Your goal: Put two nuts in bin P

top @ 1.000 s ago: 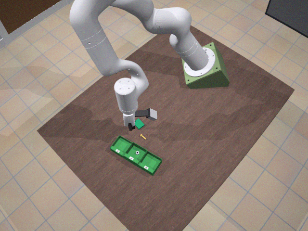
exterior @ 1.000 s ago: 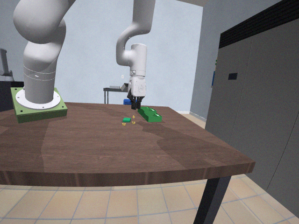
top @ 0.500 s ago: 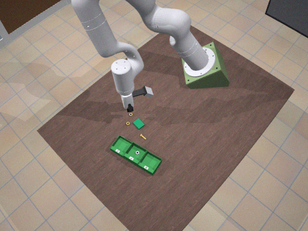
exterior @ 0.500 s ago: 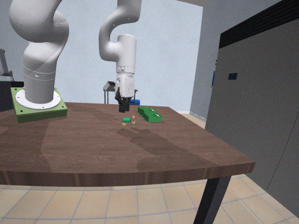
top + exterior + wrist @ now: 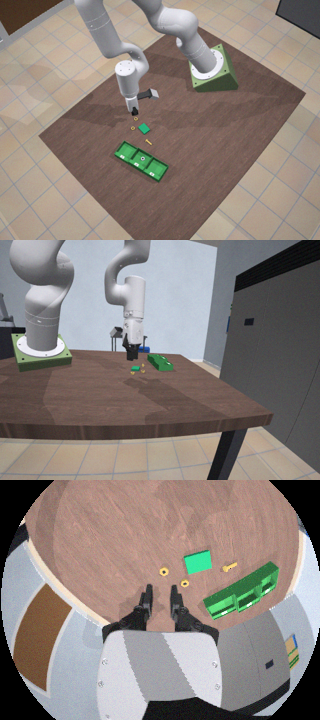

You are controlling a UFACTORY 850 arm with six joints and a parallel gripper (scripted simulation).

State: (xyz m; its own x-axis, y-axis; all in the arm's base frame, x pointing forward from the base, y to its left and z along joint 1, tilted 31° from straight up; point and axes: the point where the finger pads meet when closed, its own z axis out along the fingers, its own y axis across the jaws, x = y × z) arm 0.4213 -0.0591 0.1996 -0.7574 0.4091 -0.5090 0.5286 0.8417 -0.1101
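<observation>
The green three-compartment bin is 160 mm ahead of my hand, 180 mm to the left of it and 70 mm below it. From my hand the other things lie so: grey nut: 150 mm ahead, 180 mm to the left, 80 mm below; green block: 20 mm ahead, 70 mm to the left, 90 mm below; yellow bolt: 60 mm ahead, 140 mm to the left, 80 mm below.
</observation>
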